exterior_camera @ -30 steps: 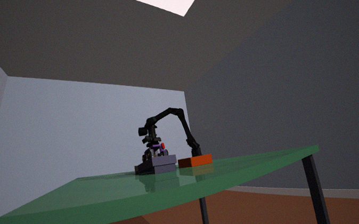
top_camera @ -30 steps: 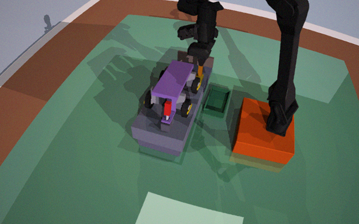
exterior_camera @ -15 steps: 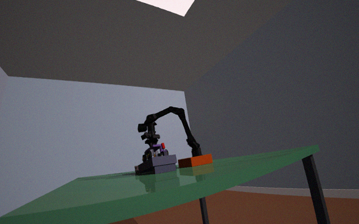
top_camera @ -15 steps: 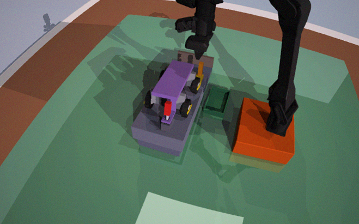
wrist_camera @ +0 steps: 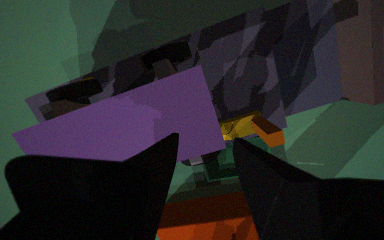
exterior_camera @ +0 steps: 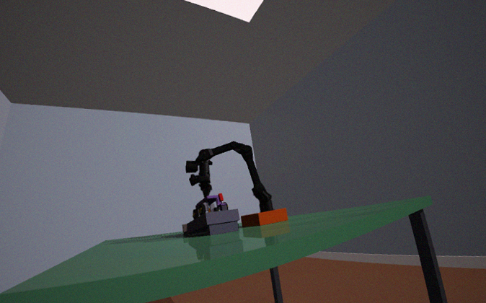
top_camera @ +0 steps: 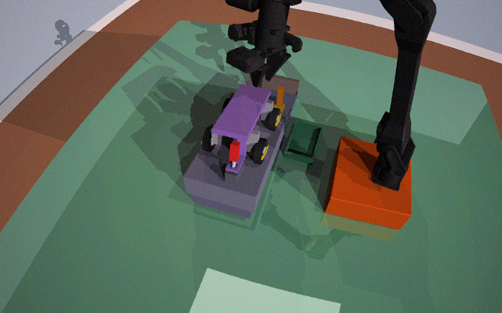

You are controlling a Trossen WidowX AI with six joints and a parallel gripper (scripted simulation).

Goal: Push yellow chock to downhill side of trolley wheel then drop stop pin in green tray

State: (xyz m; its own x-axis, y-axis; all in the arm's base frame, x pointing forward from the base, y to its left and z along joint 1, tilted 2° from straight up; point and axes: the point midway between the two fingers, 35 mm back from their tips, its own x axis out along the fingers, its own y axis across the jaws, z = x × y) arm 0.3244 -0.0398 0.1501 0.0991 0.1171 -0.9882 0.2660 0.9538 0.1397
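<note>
The stop pin lies 30 mm behind my gripper tip, 190 mm to the left of it and 40 mm below it. Round my gripper tip: purple trolley 80 mm to the left, 60 mm below; grey ramp 80 mm to the left, 120 mm below; yellow chock 30 mm behind, 30 mm to the right, 90 mm below.
</note>
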